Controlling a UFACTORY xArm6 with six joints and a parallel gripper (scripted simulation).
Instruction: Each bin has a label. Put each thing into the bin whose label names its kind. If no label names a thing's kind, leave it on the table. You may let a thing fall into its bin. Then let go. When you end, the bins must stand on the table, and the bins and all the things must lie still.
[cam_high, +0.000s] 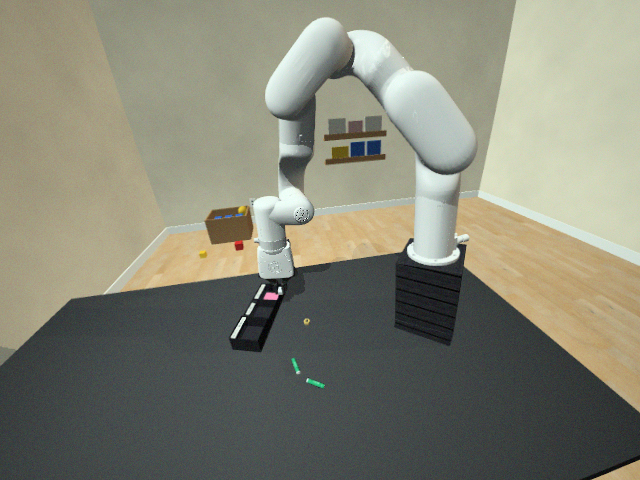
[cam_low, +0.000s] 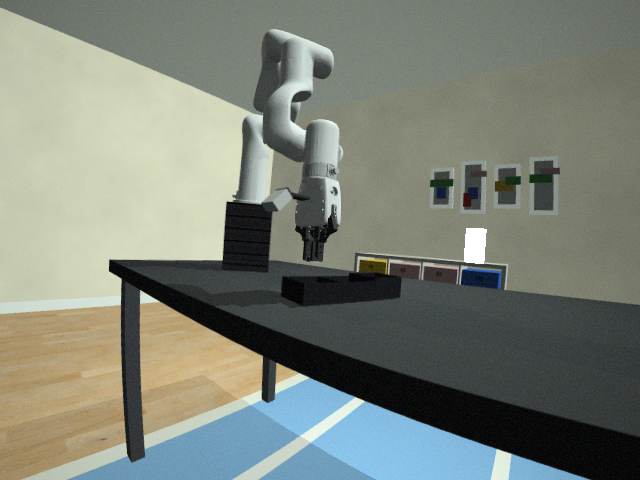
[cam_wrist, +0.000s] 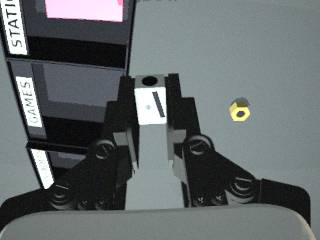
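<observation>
Now: hand 80 mm above the pink flat pad, 50 mm to the left of it and 30 mm short of it. Also, from my hand: battery (230 mm to the left, 90 mm below); white part (10 mm below); yellow hex nut (90 mm to the left, 90 mm below, 60 mm behind).
</observation>
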